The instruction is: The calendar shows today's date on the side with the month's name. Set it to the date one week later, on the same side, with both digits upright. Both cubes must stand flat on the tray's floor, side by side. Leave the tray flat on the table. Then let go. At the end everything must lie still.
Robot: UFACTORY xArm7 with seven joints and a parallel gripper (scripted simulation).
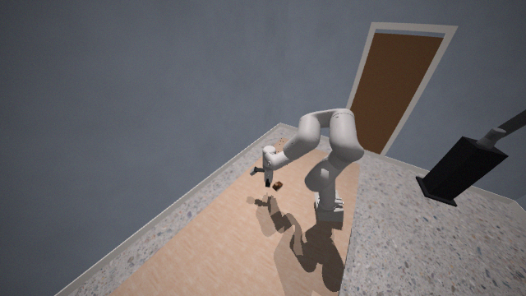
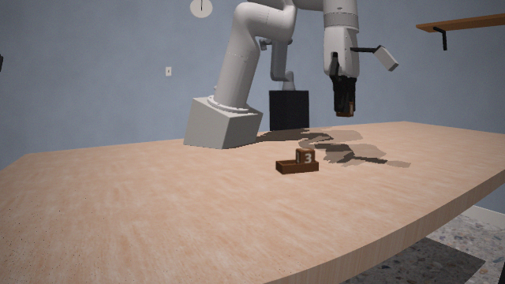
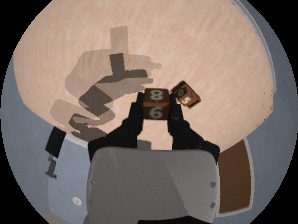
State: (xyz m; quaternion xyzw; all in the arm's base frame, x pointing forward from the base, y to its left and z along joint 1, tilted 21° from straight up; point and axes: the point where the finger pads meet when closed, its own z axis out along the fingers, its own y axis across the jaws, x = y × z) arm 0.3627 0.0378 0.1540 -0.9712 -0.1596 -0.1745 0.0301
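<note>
The cube lies 10 mm below my hand. Round my hand: brown wooden tray: 40 mm behind, 100 mm to the right, 120 mm below.
</note>
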